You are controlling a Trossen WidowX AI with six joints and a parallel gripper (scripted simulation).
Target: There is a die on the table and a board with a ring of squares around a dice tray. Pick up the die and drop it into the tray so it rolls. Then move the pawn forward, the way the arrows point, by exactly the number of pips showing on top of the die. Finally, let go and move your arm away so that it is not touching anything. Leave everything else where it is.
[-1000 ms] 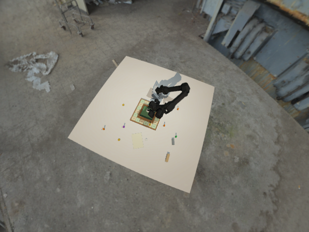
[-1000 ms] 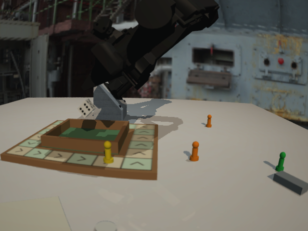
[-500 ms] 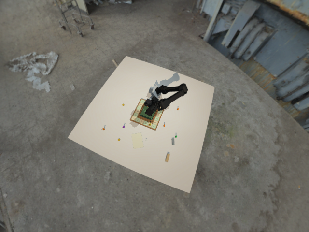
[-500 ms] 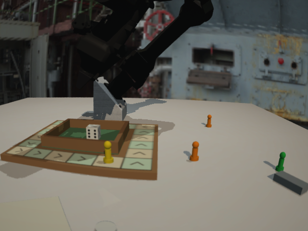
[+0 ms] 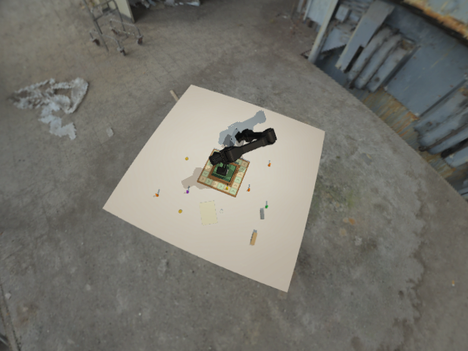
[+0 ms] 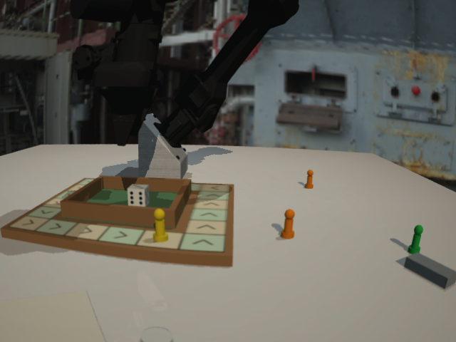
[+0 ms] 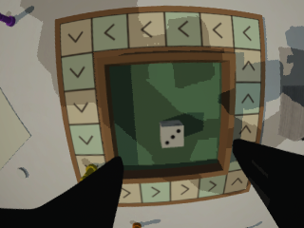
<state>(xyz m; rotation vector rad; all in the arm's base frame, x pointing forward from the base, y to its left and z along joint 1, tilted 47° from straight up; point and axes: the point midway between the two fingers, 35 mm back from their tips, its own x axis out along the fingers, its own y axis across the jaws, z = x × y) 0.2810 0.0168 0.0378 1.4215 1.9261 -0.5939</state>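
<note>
The yellow pawn lies 10 cm ahead of my gripper tip, 8 cm to the left of it and 7 cm below it. Round my gripper tip: pale card: 30 cm ahead, 6 cm to the left, 10 cm below; green tray floor: 1 cm behind, 10 cm below; white die: 1 cm behind, 1 cm to the left, 8 cm below.
</note>
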